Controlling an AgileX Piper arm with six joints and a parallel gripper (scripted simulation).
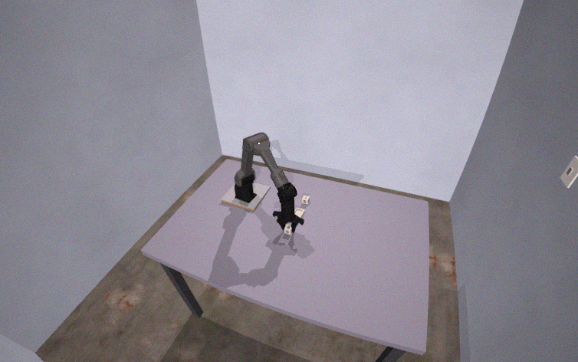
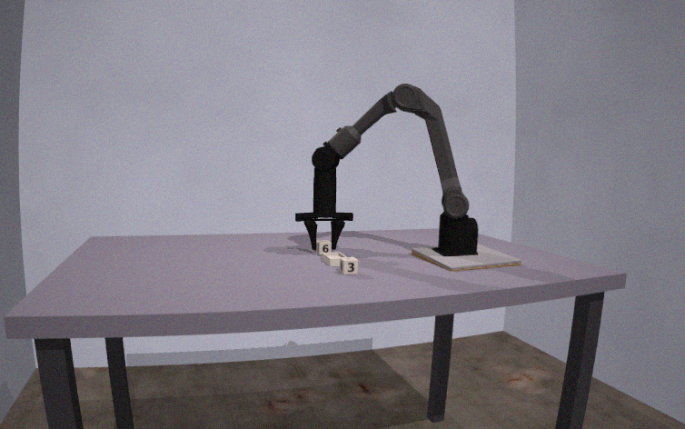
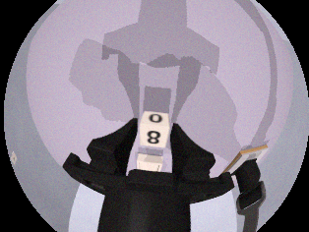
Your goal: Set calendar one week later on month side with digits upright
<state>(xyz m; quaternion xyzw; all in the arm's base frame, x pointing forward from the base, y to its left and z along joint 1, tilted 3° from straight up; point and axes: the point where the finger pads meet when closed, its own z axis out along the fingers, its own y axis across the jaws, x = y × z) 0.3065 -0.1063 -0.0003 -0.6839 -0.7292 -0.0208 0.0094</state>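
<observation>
Right now the cream cube is right at my hand. Also, from my hand: tray: 1 cm behind, 11 cm to the left, 1 cm below.
</observation>
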